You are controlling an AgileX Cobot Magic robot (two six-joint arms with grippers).
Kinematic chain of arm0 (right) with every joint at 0, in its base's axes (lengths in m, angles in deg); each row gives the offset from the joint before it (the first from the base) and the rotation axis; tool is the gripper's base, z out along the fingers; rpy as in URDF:
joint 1: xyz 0 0 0.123 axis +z
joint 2: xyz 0 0 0 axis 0.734 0.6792 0
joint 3: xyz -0.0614 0.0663 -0.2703 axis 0.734 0.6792 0
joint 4: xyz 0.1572 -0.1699 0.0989 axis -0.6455 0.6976 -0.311
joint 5: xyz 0 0 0 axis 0.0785 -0.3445 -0.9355
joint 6: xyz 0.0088 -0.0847 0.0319 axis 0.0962 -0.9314 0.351
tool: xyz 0 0 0 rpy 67.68 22.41 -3
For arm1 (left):
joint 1: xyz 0 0 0.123 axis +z
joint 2: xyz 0 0 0 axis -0.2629 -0.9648 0
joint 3: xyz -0.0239 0.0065 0.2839 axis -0.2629 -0.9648 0
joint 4: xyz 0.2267 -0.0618 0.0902 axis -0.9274 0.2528 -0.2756
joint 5: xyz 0 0 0 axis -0.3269 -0.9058 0.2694
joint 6: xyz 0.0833 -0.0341 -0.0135 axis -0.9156 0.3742 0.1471
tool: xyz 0 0 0 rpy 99.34 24.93 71.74
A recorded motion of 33 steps. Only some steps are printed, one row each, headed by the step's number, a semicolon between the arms.
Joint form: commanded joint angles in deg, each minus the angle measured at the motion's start. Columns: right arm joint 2, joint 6, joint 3, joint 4, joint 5, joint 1; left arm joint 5, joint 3, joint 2, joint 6, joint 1, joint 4.
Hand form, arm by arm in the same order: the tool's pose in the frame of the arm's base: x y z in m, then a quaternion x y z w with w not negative. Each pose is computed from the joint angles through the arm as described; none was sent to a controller.
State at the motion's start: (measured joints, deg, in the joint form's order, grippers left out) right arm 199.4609 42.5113 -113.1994 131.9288 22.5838 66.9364; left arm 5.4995 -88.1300 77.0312 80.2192 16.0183 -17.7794
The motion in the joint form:
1: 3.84 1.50 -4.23 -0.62 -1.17 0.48; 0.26 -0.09 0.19 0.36 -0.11 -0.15
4: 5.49 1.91 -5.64 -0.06 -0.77 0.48; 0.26 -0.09 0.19 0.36 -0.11 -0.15
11: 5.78 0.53 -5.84 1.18 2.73 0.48; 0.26 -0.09 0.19 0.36 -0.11 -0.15
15: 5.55 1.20 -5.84 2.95 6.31 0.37; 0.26 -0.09 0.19 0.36 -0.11 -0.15
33: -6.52 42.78 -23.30 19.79 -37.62 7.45; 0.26 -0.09 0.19 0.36 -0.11 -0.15
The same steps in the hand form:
1: 0.3250 0.1824 0.0828 -0.43129 0.68788 0.30435 0.49818; 0.0535 0.0014 0.1822 0.00323 0.79150 0.01568 0.61096
4: 0.3289 0.1847 0.0768 -0.43226 0.68690 0.30944 0.49554; 0.0535 0.0014 0.1822 0.00323 0.79150 0.01568 0.61096
11: 0.3271 0.1876 0.0801 -0.44471 0.66063 0.32430 0.51052; 0.0535 0.0014 0.1822 0.00323 0.79150 0.01568 0.61096
15: 0.3242 0.1896 0.0861 -0.44796 0.63842 0.34862 0.51982; 0.0535 0.0014 0.1822 0.00323 0.79150 0.01568 0.61096
33: 0.3711 0.2232 0.1824 -0.36368 0.78624 0.20446 0.45581; 0.0535 0.0014 0.1822 0.00323 0.79150 0.01568 0.61096

